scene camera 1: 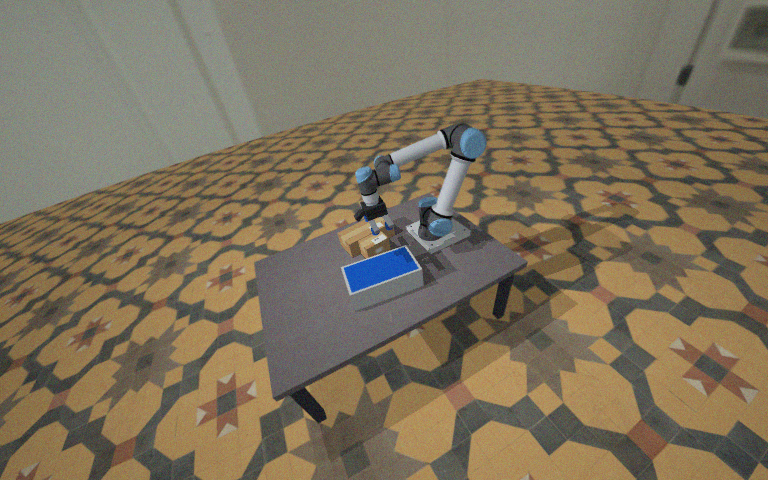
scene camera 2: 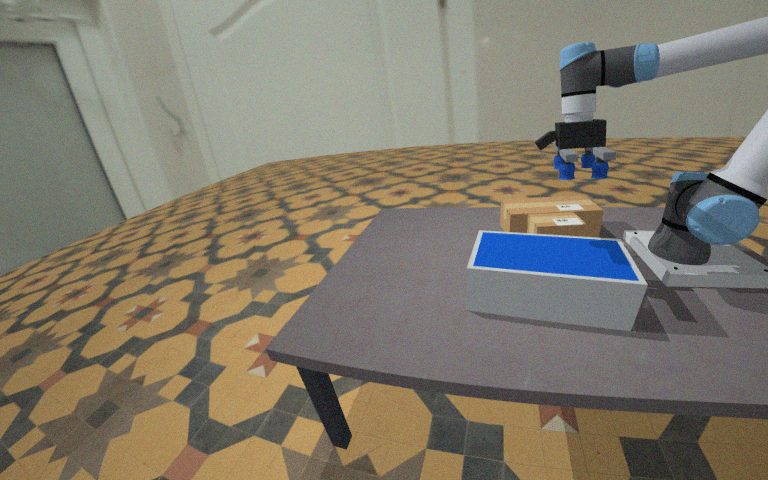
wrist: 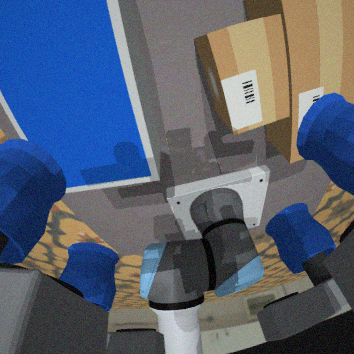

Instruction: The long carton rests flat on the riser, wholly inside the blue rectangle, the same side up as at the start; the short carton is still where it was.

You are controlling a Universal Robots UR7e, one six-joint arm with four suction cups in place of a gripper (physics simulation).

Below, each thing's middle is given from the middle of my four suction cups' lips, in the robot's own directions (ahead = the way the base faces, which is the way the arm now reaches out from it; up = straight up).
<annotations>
Right now my suction cup is 24 cm above the short carton (scene camera 2: 568, 223), 12 cm to the left of it and 3 cm short of it. The rest, counted from my suction cup: long carton (scene camera 2: 514, 212): 25 cm to the right, 24 cm below, 4 cm ahead.
</annotations>
